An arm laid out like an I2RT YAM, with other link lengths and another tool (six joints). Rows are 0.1 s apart.
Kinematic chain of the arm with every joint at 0, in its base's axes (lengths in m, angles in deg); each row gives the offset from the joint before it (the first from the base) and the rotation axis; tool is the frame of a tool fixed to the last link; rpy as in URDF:
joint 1: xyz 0 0 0.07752 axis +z
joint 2: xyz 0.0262 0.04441 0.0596 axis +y
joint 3: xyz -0.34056 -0.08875 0 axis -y
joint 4: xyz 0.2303 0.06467 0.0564 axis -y
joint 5: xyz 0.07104 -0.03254 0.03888 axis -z
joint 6: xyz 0.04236 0 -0.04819 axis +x
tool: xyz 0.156 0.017 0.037 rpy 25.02 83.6 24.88
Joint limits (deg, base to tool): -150..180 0..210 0..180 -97..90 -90..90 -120..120
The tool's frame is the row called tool.
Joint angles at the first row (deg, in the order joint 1, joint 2, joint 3, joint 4, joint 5, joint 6):
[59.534, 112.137, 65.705, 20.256, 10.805, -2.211]
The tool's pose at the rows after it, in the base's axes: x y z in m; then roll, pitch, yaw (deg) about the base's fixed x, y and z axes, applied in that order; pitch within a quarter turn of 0, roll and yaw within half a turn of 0:
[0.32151 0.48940 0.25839 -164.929 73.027 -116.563]
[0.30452 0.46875 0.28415 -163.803 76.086 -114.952]
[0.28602 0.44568 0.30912 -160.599 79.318 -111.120]
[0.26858 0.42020 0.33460 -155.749 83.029 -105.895]
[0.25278 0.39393 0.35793 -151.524 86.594 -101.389]
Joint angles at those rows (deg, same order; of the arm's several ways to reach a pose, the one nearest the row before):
[60.133, 106.863, 61.056, 23.132, 11.943, -2.461]
[60.561, 101.190, 56.391, 25.222, 11.886, -2.583]
[60.995, 95.155, 51.617, 27.329, 11.734, -2.988]
[61.266, 88.887, 47.136, 29.344, 11.596, -3.092]
[61.303, 82.631, 43.518, 30.145, 11.238, -2.582]

